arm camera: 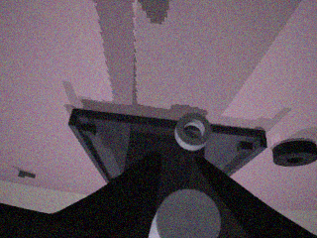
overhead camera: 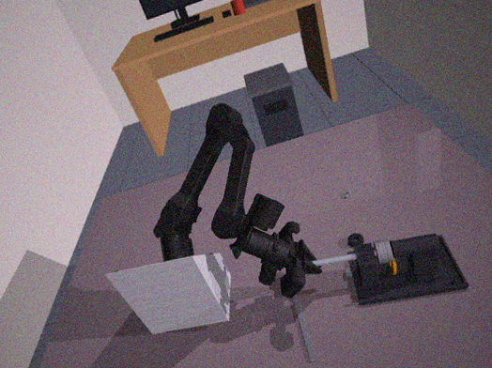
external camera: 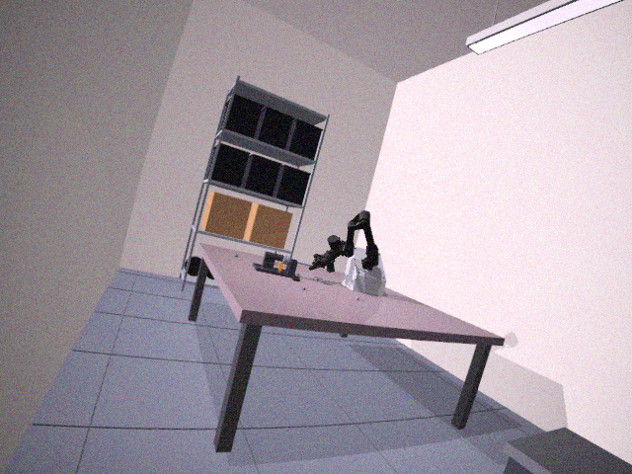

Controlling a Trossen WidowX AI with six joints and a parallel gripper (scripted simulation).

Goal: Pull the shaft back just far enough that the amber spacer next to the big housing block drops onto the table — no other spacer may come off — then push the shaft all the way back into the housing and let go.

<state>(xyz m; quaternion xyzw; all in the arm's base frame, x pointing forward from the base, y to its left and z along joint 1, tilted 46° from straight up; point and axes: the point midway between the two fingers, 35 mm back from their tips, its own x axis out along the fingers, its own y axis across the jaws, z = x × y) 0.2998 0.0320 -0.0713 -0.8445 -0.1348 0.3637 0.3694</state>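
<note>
Right now my gripper tip is 6 cm short of the pale shaft and 2 cm below it. Also, from my gripper tip: black ring knob (10 cm ahead, 11 cm to the left, 5 cm below); thin grey strip (6 cm behind, 11 cm to the right, 5 cm below); amber spacer (16 cm ahead, 1 cm to the right, 2 cm below).
</note>
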